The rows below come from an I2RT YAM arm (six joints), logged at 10 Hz.
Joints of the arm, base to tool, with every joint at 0 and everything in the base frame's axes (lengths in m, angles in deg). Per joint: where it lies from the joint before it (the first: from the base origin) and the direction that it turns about. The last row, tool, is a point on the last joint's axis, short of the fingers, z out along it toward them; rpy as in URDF.
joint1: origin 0 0 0.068 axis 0 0 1
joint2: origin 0.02 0.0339 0.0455 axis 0 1 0
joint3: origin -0.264 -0.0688 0 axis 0 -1 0
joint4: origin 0.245 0.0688 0.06 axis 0 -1 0
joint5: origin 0.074 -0.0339 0.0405 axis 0 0 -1
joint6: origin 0.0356 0 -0.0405 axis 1 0 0
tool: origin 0 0 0 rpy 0 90 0
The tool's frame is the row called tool.
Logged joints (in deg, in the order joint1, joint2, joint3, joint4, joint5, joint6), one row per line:
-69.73, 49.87, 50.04, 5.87, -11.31, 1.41
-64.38, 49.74, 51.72, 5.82, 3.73, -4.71
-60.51, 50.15, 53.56, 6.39, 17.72, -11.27
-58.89, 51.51, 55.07, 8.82, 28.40, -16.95
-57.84, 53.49, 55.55, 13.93, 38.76, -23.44
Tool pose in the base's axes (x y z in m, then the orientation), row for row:
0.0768, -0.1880, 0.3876, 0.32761, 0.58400, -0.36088, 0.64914
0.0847, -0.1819, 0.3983, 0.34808, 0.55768, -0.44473, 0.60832
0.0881, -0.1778, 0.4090, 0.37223, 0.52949, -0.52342, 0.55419
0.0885, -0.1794, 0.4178, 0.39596, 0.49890, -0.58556, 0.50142
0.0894, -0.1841, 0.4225, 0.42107, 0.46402, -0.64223, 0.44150
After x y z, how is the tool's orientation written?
As a quaternion, x y z w.
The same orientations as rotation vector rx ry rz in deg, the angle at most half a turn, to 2 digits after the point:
42.66, 76.04, -46.99
46.08, 73.82, -58.87
50.39, 71.68, -70.86
54.83, 69.09, -81.09
59.88, 65.99, -91.33

